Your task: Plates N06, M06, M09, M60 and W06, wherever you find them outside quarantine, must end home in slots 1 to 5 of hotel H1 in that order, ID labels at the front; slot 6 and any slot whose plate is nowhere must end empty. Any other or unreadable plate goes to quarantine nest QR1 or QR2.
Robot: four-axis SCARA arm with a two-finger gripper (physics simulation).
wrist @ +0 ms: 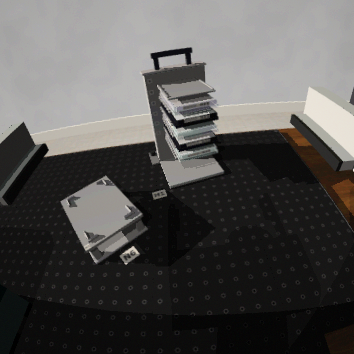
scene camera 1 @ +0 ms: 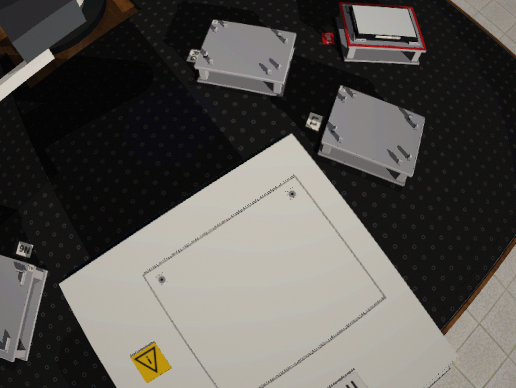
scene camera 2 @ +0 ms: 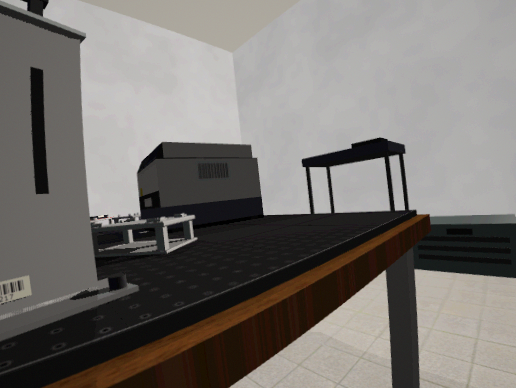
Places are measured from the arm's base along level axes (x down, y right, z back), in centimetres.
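Where they show: gripper, fingertip midpoint: [wrist: 162,114].
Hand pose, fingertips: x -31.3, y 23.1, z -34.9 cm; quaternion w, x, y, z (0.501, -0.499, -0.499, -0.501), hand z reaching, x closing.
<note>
After its pixels a point has its place.
Hotel H1 [wrist: 154,110] @[x -16.6, y 60.2, z -39.4 cm] [scene camera 2: 62,150] @[x -14.2, y 63.3, z -39.4 cm] stands upright. In the wrist view it holds several stacked plates, some pale or clear [wrist: 196,106] @[x -20.8, y 49.3, z -30.5 cm], some black [wrist: 197,118] @[x -18.4, y 49.3, z -30.5 cm]; their labels face the camera but are too small to read. The N6 nest [wrist: 102,210] @[x -6.3, y 39.8, z -50.7 cm] [scene camera 1: 12,305] @[x -6.3, y 38.1, z -54.7 cm] is bare, left of and nearer than the hotel. In scene camera 1 a pale-topped black plate [scene camera 1: 385,21] @[x -7.7, y -46.6, z -57.1 cm] lies in a red-rimmed nest [scene camera 1: 390,48] @[x -6.1, y -43.1, z -61.6 cm]; its label is unreadable. My gripper [wrist: 162,114] @[x -31.3, y 23.1, z -34.9 cm] is open and empty, its fingers wide apart at the wrist view's sides, with the hotel beyond between them.
A large cream-coloured device [scene camera 1: 265,280] @[x -26.4, y 5.8, z -79.0 cm] fills the lower part of scene camera 1. Two bare grey nests [scene camera 1: 245,50] @[x -6.3, y -20.9, z -44.7 cm] [scene camera 1: 372,132] @[x -6.3, y -25.7, z -71.4 cm] stand behind it. A grey device [scene camera 2: 207,185] @[x -13.5, y 24.2, z -77.8 cm] and a dark stand [scene camera 2: 350,156] show in scene camera 2.
</note>
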